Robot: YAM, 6 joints.
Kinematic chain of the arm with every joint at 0, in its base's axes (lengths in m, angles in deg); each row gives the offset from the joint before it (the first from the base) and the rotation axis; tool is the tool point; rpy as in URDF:
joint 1: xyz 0 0 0.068 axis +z
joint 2: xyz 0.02 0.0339 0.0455 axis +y
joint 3: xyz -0.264 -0.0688 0 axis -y
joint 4: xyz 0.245 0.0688 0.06 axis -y
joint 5: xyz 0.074 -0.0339 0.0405 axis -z
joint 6: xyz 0.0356 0 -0.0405 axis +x
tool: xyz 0 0 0 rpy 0 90 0
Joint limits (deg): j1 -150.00..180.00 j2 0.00..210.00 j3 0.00..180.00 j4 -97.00..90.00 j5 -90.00..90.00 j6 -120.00..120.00
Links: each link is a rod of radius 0.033 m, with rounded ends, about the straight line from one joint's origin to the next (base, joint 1, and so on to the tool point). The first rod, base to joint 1, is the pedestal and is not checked.
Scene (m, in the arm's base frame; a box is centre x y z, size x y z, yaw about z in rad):
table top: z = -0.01
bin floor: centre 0.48 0.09 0 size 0.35 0.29 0.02 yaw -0.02
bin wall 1: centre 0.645 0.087 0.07 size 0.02 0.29 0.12 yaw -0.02
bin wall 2: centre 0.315 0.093 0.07 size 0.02 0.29 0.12 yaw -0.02
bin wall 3: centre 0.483 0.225 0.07 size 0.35 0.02 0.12 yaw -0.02
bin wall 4: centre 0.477 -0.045 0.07 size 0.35 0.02 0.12 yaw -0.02
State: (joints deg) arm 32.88 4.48 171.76 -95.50 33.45 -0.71
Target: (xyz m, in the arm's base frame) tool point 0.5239 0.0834 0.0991
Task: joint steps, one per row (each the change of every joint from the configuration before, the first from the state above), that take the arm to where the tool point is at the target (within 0.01 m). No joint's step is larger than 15 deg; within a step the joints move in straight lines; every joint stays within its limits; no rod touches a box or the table.
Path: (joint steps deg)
1: -2.00 13.72 -3.17 3.11 -0.42 0.00
2: -2.00 13.72 -3.16 3.12 -0.43 0.00
3: -2.00 13.72 -3.17 3.11 -0.42 0.00
4: -1.99 13.72 -3.16 3.12 -0.43 0.00
5: -2.00 13.72 -3.17 3.11 -0.42 0.00
6: -2.00 13.73 -3.17 3.12 -0.43 0.00
7: -2.00 13.72 -3.16 3.11 -0.42 0.00
8: -2.00 13.72 -3.17 3.12 -0.43 0.00
9: -2.00 13.72 -3.17 3.11 -0.42 0.00
10: -2.00 13.72 -3.16 3.11 -0.43 0.00
11: -1.99 13.72 -3.17 3.12 -0.42 0.00

